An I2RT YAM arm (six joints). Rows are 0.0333 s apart.
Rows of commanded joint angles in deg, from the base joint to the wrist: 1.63, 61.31, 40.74, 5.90, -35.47, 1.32; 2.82, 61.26, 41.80, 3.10, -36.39, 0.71; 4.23, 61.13, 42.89, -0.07, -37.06, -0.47; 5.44, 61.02, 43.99, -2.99, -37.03, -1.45; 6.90, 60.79, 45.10, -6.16, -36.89, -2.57; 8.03, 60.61, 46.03, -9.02, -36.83, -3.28; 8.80, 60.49, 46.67, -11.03, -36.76, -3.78; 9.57, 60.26, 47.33, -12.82, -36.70, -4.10
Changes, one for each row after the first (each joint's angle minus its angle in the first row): 1.19, -0.05, 1.06, -2.80, -0.92, -0.61; 2.60, -0.18, 2.15, -5.97, -1.59, -1.79; 3.81, -0.29, 3.25, -8.89, -1.56, -2.77; 5.27, -0.52, 4.36, -12.06, -1.42, -3.89; 6.40, -0.70, 5.29, -14.92, -1.36, -4.60; 7.17, -0.82, 5.93, -16.93, -1.29, -5.10; 7.94, -1.05, 6.59, -18.72, -1.23, -5.42
